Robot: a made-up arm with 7 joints.
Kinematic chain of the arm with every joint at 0, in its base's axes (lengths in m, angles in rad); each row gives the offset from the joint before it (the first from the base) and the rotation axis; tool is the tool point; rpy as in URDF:
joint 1: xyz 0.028 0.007 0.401 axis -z
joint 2: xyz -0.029 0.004 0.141 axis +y
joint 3: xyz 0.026 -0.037 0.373 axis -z
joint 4: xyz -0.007 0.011 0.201 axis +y
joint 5: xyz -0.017 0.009 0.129 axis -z
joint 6: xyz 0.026 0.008 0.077 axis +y
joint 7: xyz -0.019 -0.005 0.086 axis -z
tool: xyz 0 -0.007 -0.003 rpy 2.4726 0.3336 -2.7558
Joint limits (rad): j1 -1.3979..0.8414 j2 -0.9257..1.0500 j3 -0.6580..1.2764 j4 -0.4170..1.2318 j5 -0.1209..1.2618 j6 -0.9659..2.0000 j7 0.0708..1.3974
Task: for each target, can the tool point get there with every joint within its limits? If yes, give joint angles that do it. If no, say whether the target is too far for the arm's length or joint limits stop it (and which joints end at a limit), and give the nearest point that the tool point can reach.
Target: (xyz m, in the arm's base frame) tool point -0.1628 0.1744 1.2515
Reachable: yes | joints 0.4905 -0.6498 -0.5104 0.9959 0.7712 0.8528 0.6385
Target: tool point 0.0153 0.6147 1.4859
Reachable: no: too far | nearest point 0.0591 0.4541 1.2585 | short by 0.282 m
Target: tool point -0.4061 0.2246 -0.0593
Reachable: no: joint limits stop it (at a limit: joint 1, joint 2, joint 4, joint 7) | nearest point 0.0018 0.5846 0.6403 | short by 0.886 m
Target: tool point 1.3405 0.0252 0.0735
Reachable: no: too far | nearest point 0.7277 0.0167 0.6161 | short by 0.819 m
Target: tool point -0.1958 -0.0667 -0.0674
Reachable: no: joint limits stop it (at a limit: joint 1, joint 2, joint 4, joint 7) | nearest point 0.3197 -0.4872 0.6178 | short by 0.955 m
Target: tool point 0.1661 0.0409 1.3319
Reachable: yes | joints -0.0306 -0.0648 -0.2577 0.8159 0.5301 0.1621 0.9432
